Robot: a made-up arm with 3 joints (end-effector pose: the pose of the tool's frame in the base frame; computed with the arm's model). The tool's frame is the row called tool.
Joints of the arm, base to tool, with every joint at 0 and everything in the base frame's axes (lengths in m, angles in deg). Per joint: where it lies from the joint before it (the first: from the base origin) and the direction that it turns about. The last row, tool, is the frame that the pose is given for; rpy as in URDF.
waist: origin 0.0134 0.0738 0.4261 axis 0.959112 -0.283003 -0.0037
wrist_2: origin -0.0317 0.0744 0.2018 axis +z
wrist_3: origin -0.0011 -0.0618 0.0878 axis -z
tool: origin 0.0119 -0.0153 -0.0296 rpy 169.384 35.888 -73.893
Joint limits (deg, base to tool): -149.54..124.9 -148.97..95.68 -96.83..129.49
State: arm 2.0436 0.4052 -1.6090
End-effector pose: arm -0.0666 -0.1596 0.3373 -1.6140 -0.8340 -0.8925
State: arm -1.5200 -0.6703 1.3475
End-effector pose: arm -0.0029 0.3488 0.4434 -0.4823 2.3644 -1.7671
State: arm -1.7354 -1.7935 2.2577
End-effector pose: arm -0.0284 0.3396 0.3062 0.7413 0.3929 -1.5053
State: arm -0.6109 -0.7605 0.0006
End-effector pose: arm -0.0210 0.2298 0.6455 1.6710 -2.6337 -0.1197
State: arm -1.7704 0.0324 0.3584
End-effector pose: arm 0.0642 0.3270 0.3868 1.1583 -1.5625 0.4050
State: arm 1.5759 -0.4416 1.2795
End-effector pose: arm -0.1336 -0.1536 0.4127 0.2983 1.3079 1.7174
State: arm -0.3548 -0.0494 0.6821
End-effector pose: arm 0.0020 0.1548 0.6758 -1.6259 2.4676 0.3798
